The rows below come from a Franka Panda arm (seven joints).
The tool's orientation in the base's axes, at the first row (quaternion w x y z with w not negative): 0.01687, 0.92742, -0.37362, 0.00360
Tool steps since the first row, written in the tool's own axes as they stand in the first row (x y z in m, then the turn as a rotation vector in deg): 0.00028, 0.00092, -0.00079, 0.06, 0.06, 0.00; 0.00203, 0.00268, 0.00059, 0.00, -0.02, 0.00; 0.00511, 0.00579, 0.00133, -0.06, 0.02, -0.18; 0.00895, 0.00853, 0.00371, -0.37, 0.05, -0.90; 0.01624, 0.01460, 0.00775, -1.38, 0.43, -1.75; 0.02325, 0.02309, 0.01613, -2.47, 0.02, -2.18; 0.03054, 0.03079, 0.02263, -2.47, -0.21, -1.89; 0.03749, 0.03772, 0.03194, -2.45, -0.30, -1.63; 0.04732, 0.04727, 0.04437, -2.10, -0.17, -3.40; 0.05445, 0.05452, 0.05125, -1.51, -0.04, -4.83
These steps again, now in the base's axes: -0.00043, -0.00083, 0.00082, 0.00, -0.08, 0.00; -0.00040, -0.00336, -0.00047, 0.01, 0.01, 0.00; -0.00034, -0.00776, -0.00107, -0.06, 0.03, 0.18; 0.00052, -0.01247, -0.00329, -0.30, 0.25, 0.89; 0.00154, -0.02203, -0.00701, -1.28, 0.71, 1.73; 0.00066, -0.03329, -0.01501, -1.78, 1.77, 2.13; 0.00054, -0.04411, -0.02115, -1.62, 1.93, 1.84; 0.00069, -0.05423, -0.03012, -1.55, 1.97, 1.57; 0.00108, -0.06834, -0.04208, -1.38, 1.69, 3.35; 0.00115, -0.07874, -0.04861, -1.03, 1.24, 4.80
